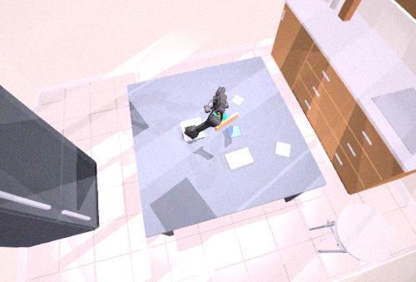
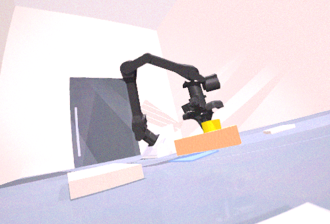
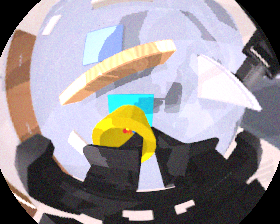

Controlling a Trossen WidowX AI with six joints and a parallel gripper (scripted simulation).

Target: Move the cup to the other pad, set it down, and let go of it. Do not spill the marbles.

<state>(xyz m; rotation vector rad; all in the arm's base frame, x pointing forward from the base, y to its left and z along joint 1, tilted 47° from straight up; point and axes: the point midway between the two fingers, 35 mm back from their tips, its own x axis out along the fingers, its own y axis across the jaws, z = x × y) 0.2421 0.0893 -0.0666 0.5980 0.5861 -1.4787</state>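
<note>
My gripper tip is now 90 mm to the left of the wooden bar, 60 mm short of it and 40 mm above it. Also, from my gripper tip: pale blue pad: 180 mm to the right, 100 mm ahead, 60 mm below; block: 410 mm to the right, 60 mm ahead, 40 mm below; yellow cup: 20 mm ahead.
</note>
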